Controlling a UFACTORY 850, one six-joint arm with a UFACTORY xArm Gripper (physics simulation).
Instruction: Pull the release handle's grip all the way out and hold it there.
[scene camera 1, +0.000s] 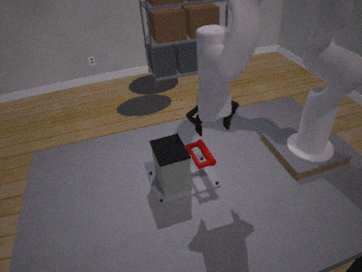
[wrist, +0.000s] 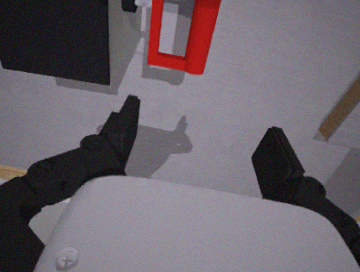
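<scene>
The release handle has a pale green-grey housing (scene camera 1: 175, 175) with a black top (scene camera 1: 170, 149) (wrist: 55, 40). Its red frame-shaped grip (scene camera 1: 208, 152) (wrist: 201, 40) stands beside the housing, on the side toward the robot base. In the wrist view, part of a black collar (wrist: 129, 4) and a pale rod show between housing and grip at the top edge, and the grip's far end is cut off. My gripper (scene camera 1: 213, 131) (wrist: 201, 129) is wide open and empty, above and behind the grip in the scene view. Its fingers are apart from the grip.
The housing stands on a thin plate with dark bolts on a grey mat (scene camera 1: 90, 200). The arm's base stands on a wood-edged block (scene camera 1: 298, 171) at the right. A shelf rack with brown boxes (scene camera 1: 168, 25) and dark bins (scene camera 1: 163, 61) stands behind the mat.
</scene>
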